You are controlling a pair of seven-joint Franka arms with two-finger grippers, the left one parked.
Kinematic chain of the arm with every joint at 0, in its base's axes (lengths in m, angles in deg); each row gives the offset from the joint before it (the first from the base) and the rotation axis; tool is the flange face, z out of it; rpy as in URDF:
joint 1: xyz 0 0 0.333 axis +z
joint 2: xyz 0 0 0 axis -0.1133 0.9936 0
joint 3: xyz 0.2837 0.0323 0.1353 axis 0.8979 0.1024 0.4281
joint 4: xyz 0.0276 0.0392 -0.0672 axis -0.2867 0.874 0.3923
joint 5: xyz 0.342 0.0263 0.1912 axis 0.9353 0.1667 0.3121
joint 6: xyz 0 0 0 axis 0.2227 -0.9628 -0.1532
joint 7: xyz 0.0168 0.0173 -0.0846 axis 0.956 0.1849 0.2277
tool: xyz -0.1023 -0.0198 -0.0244 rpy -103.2 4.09 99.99
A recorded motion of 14 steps. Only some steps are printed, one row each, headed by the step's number.
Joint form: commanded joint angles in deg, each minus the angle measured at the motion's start. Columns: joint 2, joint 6, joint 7, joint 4, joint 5, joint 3, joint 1.
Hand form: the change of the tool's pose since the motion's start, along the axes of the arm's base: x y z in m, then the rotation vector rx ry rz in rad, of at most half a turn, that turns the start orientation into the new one. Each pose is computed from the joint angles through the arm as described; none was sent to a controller.
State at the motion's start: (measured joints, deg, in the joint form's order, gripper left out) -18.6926 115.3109 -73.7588 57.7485 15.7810 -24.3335 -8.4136
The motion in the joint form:
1: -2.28 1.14 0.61 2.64 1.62 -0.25 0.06
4: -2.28 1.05 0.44 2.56 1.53 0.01 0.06
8: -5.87 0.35 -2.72 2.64 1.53 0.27 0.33
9: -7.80 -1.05 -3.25 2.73 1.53 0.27 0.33
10: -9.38 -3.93 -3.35 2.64 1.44 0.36 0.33
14: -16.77 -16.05 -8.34 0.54 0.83 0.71 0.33
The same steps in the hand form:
1: -0.0055 0.0007 0.0100 0.0223 -0.0142 -0.0020
4: -0.0054 0.0031 0.0105 0.0240 -0.0139 -0.0010
8: -0.0081 0.0092 0.0558 0.0259 -0.0607 -0.0468
9: -0.0127 0.0095 0.0780 0.0258 -0.0680 -0.0545
10: -0.0197 0.0106 0.0946 0.0247 -0.0468 -0.0522
14: -0.0554 0.0141 0.1865 0.0123 0.0019 -0.1228

